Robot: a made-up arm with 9 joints. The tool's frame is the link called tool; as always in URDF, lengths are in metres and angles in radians. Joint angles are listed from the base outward.
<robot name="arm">
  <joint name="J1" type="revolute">
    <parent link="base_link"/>
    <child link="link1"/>
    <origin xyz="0.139 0.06 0.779" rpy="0 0 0"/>
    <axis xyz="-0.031 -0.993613 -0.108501"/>
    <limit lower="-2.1" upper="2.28"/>
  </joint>
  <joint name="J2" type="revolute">
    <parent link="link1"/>
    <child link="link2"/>
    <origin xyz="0.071 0.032 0.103" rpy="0 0 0"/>
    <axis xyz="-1 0 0"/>
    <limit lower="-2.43" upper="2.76"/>
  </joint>
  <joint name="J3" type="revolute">
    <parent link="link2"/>
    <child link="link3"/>
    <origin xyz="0.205 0.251 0.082" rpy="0 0 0"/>
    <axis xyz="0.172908 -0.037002 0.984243"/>
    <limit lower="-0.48" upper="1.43"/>
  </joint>
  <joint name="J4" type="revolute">
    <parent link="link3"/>
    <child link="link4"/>
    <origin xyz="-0.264 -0.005 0.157" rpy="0 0 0"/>
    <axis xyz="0 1 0"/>
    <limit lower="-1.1" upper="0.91"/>
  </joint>
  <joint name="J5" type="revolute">
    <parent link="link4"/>
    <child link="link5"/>
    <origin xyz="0.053 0.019 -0.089" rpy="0 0 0"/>
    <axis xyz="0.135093 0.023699 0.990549"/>
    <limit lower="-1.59" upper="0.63"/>
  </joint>
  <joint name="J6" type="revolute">
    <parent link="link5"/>
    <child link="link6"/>
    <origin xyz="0.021 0.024 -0.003" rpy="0 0 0"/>
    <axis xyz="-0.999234 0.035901 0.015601"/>
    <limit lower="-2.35" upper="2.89"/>
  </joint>
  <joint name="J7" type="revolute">
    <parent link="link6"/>
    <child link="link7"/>
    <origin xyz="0.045 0.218 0.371" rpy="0 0 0"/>
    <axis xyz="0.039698 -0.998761 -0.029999"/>
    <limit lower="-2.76" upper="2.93"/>
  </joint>
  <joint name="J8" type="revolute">
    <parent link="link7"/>
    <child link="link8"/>
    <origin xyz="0.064 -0.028 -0.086" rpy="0 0 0"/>
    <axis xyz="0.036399 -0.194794 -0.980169"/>
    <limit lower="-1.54" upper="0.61"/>
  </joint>
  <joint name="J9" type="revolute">
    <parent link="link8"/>
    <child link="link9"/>
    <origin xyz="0.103 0.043 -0.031" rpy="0 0 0"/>
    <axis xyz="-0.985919 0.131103 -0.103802"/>
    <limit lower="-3" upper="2.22"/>
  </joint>
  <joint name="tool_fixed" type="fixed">
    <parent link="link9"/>
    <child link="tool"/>
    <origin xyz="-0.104 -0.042 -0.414" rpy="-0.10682 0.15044 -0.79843"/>
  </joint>
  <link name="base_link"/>
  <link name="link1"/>
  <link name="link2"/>
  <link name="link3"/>
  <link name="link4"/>
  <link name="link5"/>
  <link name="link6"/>
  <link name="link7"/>
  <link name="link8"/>
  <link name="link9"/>
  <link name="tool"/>
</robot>
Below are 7 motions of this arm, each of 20 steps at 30 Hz.
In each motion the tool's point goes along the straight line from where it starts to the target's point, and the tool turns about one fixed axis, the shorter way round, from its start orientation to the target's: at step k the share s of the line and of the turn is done. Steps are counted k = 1, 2, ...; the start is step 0. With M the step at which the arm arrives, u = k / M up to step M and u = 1 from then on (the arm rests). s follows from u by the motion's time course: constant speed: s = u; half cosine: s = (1 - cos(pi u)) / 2; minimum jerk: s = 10 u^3 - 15 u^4 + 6 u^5.
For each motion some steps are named. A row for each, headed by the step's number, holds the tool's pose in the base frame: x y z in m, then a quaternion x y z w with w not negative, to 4 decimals.
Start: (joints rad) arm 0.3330 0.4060 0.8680 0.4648 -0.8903 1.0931 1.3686 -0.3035 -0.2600
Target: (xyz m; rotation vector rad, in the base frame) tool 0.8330 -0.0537 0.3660 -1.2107 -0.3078 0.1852
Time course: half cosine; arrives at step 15
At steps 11, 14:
11: 0.8316 0.0068 0.4149 -0.5686 -0.1846 0.1061 0.7946
14: 0.8329 -0.0497 0.3692 -0.5661 -0.1466 0.0879 0.8064

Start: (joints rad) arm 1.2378 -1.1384 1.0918 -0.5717 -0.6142 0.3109 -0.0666 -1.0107 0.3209
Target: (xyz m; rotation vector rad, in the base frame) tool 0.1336 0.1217 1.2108 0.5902 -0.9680 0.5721
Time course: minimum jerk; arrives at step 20
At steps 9, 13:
9: -0.0075 0.0923 1.2039 0.2715 -0.6393 0.2504 0.6744
13: 0.0776 0.1100 1.2081 0.2757 -0.5298 0.2622 0.7580

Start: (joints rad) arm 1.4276 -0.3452 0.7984 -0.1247 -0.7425 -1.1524 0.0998 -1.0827 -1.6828
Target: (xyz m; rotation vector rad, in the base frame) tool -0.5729 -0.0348 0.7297 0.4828 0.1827 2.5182
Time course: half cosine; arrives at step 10
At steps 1, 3, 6, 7, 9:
1: -0.5504 0.0299 0.6772 0.1821 0.0412 0.9235 0.3350
3: -0.5546 0.0178 0.6870 0.1818 0.0462 0.9269 0.3252
6: -0.5649 -0.0119 0.7111 0.1810 0.0587 0.9346 0.3007
7: -0.5681 -0.0211 0.7186 0.1807 0.0625 0.9368 0.2930
9: -0.5723 -0.0332 0.7284 0.1803 0.0675 0.9396 0.2830

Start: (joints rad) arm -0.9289 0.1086 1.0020 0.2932 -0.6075 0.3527 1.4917 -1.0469 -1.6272
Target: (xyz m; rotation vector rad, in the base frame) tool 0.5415 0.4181 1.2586 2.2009 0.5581 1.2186
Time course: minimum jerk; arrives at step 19
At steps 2, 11, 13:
2: 0.1316 0.6176 0.7445 0.2728 0.5447 0.5319 0.5882
11: 0.3948 0.4895 1.0746 0.6617 0.3522 0.5141 0.4169
13: 0.4651 0.4553 1.1627 0.7441 0.2855 0.4896 0.3537

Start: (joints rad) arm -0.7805 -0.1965 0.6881 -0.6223 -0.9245 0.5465 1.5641 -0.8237 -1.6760
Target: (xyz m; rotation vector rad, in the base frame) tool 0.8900 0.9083 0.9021 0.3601 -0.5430 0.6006
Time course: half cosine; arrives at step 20
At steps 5, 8, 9, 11, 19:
5: 0.8628 0.6941 0.8981 0.3634 0.0122 0.2037 0.9090
8: 0.8692 0.7440 0.8990 0.3224 -0.0530 0.2266 0.9176
9: 0.8716 0.7632 0.8994 0.3061 -0.0779 0.2350 0.9193
11: 0.8766 0.8024 0.9001 0.2718 -0.1287 0.2514 0.9200
19: 0.8898 0.9068 0.9021 0.1757 -0.2608 0.2901 0.9039

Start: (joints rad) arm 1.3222 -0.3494 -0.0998 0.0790 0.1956 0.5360 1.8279 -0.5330 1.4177
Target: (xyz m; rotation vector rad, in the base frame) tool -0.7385 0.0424 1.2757 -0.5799 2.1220 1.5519
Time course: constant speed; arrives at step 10
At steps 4, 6, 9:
4: -0.6609 0.2325 1.2715 -0.1555 0.7812 0.5572 0.2347
6: -0.6868 0.1691 1.2729 -0.1737 0.7772 0.5590 0.2308
9: -0.7256 0.0741 1.2750 -0.2009 0.7707 0.5613 0.2249

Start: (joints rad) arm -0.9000 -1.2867 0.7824 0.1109 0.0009 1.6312 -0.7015 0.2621 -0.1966
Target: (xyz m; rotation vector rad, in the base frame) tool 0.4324 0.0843 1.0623 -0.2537 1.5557 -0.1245
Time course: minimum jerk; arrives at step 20
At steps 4, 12, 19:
4: 0.1363 0.1623 0.7827 -0.2050 0.4031 -0.3120 0.8356
12: 0.3326 0.1106 0.9681 -0.1479 0.6112 -0.1458 0.7637
19: 0.4320 0.0844 1.0620 -0.1142 0.6990 -0.0563 0.7037

